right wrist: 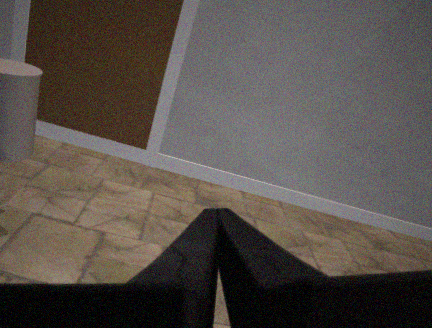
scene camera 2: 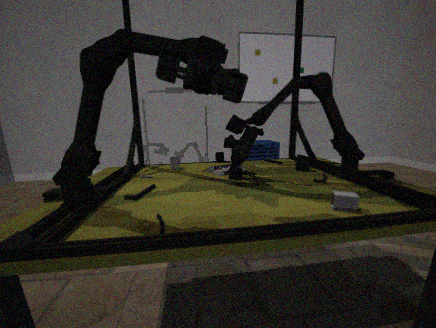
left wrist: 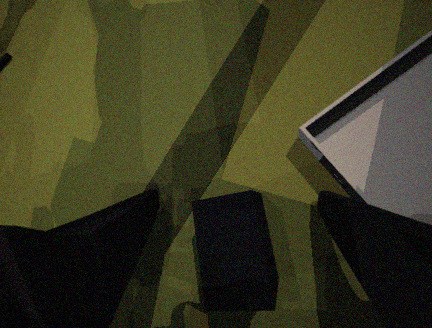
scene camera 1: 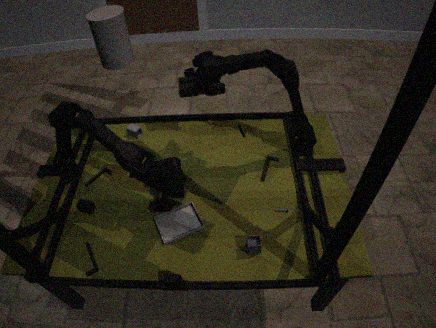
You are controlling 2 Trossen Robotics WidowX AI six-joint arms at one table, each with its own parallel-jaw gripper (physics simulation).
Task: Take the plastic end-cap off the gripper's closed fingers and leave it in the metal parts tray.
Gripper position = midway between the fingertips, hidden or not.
My left gripper [scene camera 1: 183, 191] is open and holds nothing. My right gripper [scene camera 2: 205, 69] is shut, holding nothing. Also in view: a metal parts tray [left wrist: 367, 139].
My left gripper is seen too in the left wrist view [left wrist: 238, 197]. My right gripper also shows in the right wrist view [right wrist: 216, 220].
